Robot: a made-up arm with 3 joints. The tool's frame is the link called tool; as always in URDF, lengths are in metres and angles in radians. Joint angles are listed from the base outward. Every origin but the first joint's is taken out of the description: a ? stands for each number. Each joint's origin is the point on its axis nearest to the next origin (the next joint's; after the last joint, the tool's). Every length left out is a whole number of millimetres.
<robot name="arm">
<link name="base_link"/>
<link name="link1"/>
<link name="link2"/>
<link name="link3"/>
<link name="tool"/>
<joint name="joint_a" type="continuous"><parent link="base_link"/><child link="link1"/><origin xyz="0.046 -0.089 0.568" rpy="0.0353 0.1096 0.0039"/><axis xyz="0 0 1"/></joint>
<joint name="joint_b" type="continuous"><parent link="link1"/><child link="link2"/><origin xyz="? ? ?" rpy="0.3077 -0.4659 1.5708"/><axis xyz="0 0 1"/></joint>
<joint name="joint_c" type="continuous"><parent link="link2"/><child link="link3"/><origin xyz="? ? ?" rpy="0.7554 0.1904 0.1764"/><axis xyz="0 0 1"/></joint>
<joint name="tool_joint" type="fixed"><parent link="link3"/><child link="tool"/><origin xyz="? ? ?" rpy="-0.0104 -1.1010 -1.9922"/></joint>
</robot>
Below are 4 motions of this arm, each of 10 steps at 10 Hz.
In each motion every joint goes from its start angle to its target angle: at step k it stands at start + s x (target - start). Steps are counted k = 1, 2, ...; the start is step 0. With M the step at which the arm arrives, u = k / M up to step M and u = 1 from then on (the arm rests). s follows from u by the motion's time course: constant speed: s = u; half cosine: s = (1 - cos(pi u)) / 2; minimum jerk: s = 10 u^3 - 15 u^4 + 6 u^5.
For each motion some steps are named. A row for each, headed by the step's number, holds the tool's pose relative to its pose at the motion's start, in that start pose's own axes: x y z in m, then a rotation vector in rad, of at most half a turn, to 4 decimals.
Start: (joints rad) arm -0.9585 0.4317 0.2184
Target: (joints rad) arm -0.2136 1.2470 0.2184
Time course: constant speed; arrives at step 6
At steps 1, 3, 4, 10:
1: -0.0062 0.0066 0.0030 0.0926 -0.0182 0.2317
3: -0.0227 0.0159 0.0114 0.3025 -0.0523 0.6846
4: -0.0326 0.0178 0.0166 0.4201 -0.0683 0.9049
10: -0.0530 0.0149 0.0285 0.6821 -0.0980 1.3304

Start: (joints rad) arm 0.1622 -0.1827 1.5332
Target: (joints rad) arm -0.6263 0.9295 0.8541
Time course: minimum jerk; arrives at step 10
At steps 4, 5, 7, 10:
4: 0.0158 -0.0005 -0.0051 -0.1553 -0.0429 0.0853
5: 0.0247 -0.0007 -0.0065 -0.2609 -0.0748 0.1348
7: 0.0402 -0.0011 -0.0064 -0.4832 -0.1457 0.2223
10: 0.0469 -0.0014 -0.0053 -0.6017 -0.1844 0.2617

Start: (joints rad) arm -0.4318 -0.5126 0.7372
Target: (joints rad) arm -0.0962 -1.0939 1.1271
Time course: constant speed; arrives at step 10
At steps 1, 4, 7, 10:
1: -0.0018 -0.0019 0.0008 0.0148 0.0126 -0.0072
4: -0.0071 -0.0079 0.0036 0.0560 0.0436 -0.0296
7: -0.0119 -0.0138 0.0069 0.0924 0.0639 -0.0520
10: -0.0164 -0.0197 0.0109 0.1242 0.0733 -0.0728

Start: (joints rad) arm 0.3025 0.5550 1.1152
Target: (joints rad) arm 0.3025 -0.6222 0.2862
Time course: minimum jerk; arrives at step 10
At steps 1, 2, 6, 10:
1: -0.0002 -0.0001 0.0001 -0.0098 -0.0027 -0.0122
2: -0.0011 -0.0008 0.0004 -0.0663 -0.0175 -0.0832
6: -0.0156 -0.0070 0.0044 -0.7402 -0.0692 -1.0269
10: -0.0253 -0.0076 0.0061 -1.0352 0.0112 -1.5343

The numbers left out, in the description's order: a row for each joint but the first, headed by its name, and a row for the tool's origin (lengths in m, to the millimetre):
joint_b: -0.030 0.041 0.000
joint_c: -0.011 -0.035 0.000
tool: 0.011 0.001 0.000

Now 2 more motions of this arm.
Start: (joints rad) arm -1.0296 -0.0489 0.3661
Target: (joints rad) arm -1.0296 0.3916 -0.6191
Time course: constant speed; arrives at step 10
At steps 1, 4, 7, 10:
1: 0.0007 0.0018 -0.0006 -0.0727 -0.0113 -0.0049
4: 0.0026 0.0069 -0.0025 -0.2870 -0.0618 -0.0266
7: 0.0042 0.0118 -0.0042 -0.4928 -0.1349 -0.0613
10: 0.0054 0.0162 -0.0055 -0.6870 -0.2277 -0.1126

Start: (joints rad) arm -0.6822 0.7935 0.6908
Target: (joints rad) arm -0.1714 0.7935 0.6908
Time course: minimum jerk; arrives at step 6
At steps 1, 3, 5, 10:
1: -0.0006 0.0009 -0.0001 0.0102 0.0075 0.0129
3: -0.0092 0.0117 0.0004 0.1439 0.1062 0.1824
5: -0.0193 0.0208 0.0032 0.2775 0.2049 0.3518
10: -0.0202 0.0214 0.0035 0.2877 0.2124 0.3647

